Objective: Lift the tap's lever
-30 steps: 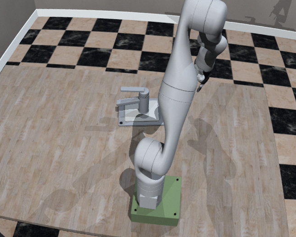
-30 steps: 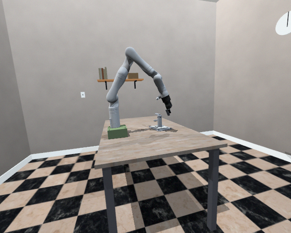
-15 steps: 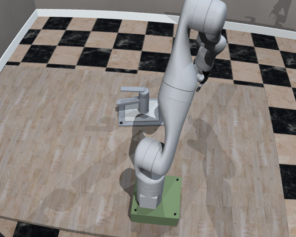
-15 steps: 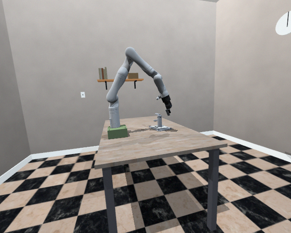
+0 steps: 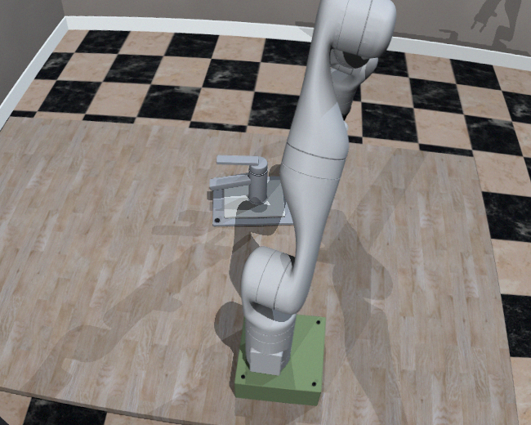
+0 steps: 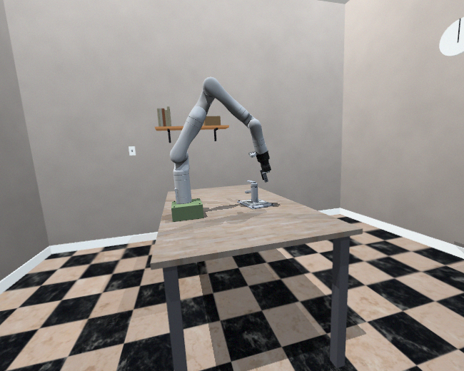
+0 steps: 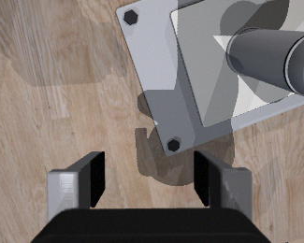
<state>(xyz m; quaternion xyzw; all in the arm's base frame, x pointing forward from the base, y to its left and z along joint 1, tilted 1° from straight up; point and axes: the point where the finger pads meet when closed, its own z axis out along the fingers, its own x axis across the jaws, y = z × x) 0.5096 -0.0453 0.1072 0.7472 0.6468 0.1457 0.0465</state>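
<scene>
My hand is 190 mm to the right of the flat lever, 40 mm above it and 30 mm past it. Round my hand: grey tap 170 mm to the left, 90 mm below, 30 mm behind.
</scene>
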